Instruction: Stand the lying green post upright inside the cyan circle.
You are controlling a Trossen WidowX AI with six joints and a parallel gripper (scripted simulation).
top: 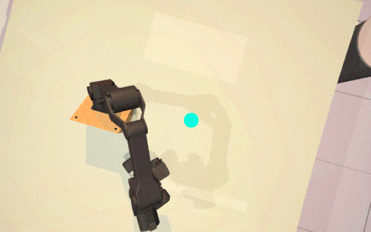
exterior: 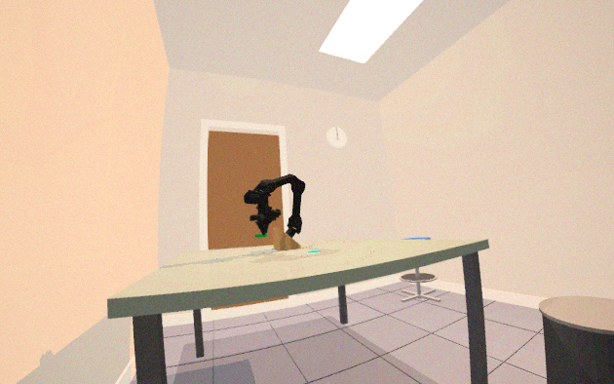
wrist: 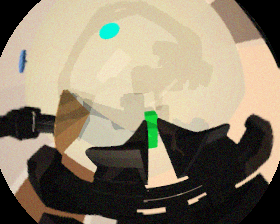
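The cyan circle lies 9 cm ahead of my gripper tip, 23 cm to the left of it and 10 cm below it. Round my gripper tip: green post 1 cm behind, 2 cm to the right.
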